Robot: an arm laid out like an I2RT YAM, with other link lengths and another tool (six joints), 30 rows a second.
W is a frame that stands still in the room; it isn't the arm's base.
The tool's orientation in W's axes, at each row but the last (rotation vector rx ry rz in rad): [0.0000 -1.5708 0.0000]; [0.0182 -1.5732 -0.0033]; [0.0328 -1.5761 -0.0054]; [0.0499 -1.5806 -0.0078]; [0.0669 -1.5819 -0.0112]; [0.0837 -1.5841 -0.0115]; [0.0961 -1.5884 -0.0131]
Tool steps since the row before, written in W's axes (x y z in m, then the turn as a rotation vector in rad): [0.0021 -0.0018 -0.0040 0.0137 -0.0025 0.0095]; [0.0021 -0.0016 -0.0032 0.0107 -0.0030 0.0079]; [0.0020 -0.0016 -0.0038 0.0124 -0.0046 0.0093]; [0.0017 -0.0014 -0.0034 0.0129 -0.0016 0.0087]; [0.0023 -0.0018 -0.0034 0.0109 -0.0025 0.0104]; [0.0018 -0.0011 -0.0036 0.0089 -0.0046 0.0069]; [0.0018 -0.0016 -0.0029 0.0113 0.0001 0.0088]
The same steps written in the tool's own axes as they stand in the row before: [-0.0040 -0.0018 -0.0021 0.0095 -0.0025 -0.0137]; [-0.0032 -0.0017 -0.0021 0.0079 -0.0030 -0.0107]; [-0.0038 -0.0017 -0.0020 0.0093 -0.0046 -0.0124]; [-0.0034 -0.0016 -0.0016 0.0086 -0.0016 -0.0129]; [-0.0033 -0.0020 -0.0022 0.0104 -0.0024 -0.0109]; [-0.0035 -0.0014 -0.0017 0.0071 -0.0046 -0.0088]; [-0.0028 -0.0019 -0.0017 0.0086 0.0001 -0.0115]
